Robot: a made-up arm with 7 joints.
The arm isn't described. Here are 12 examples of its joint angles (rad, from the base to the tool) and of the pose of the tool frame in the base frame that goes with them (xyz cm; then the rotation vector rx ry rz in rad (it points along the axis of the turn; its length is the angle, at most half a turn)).
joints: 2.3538 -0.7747 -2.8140 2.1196 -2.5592 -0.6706 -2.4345
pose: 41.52 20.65 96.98 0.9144 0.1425 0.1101
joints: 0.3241 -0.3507 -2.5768 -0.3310 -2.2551 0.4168 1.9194
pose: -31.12 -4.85 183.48 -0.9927 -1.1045 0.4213
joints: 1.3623 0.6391 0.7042 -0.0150 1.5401 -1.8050 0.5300
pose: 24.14 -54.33 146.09 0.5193 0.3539 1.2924
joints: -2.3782 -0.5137 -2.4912 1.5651 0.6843 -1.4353 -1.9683
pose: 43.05 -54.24 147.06 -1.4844 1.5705 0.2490
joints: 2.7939 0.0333 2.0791 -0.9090 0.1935 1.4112 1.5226
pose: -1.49 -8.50 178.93 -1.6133 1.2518 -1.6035
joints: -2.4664 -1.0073 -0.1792 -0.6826 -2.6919 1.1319 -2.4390
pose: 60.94 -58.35 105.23 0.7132 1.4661 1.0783
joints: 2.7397 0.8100 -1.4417 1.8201 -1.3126 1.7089 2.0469
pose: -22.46 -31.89 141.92 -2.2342 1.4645 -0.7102
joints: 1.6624 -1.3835 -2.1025 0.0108 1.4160 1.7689 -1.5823
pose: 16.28 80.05 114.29 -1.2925 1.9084 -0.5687
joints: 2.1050 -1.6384 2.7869 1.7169 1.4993 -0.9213 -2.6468
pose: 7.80 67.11 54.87 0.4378 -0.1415 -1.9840
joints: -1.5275 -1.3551 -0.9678 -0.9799 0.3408 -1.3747 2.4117
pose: 15.54 -73.45 75.86 -0.2343 1.3313 2.4212
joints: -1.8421 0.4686 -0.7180 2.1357 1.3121 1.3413 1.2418
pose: -15.09 33.19 121.22 -0.4415 1.0454 2.4252
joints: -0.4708 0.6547 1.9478 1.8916 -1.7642 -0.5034 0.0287
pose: 18.41 -22.84 149.67 0.3764 1.9687 -0.4697
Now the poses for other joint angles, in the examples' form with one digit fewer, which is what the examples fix.
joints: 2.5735 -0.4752 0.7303 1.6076 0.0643 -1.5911 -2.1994
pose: 14.2 25.8 172.4 -0.937 1.983 -2.210
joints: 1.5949 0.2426 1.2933 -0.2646 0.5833 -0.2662 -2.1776
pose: 15.5 -19.6 187.1 0.819 -2.382 1.695
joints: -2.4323 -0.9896 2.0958 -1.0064 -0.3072 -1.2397 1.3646
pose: 13.4 -57.1 134.0 1.390 1.562 -0.604
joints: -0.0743 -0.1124 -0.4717 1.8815 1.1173 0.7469 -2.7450
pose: 20.3 7.2 144.6 -0.973 1.755 1.299
